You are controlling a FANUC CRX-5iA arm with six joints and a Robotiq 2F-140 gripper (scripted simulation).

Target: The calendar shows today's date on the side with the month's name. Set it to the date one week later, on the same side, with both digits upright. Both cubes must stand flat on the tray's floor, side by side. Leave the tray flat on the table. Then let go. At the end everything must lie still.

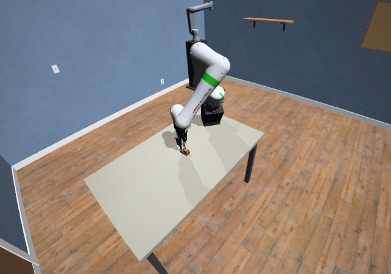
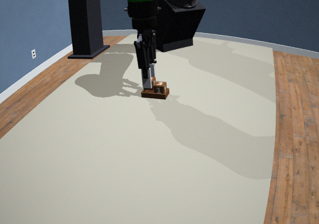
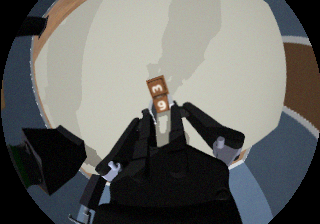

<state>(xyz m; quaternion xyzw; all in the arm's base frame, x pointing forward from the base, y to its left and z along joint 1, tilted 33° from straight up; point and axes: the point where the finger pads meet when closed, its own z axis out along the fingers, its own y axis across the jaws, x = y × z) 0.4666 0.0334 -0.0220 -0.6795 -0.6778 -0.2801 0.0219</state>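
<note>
The brown wooden tray is 20 mm to the left of my hand and 60 mm below it.
</note>
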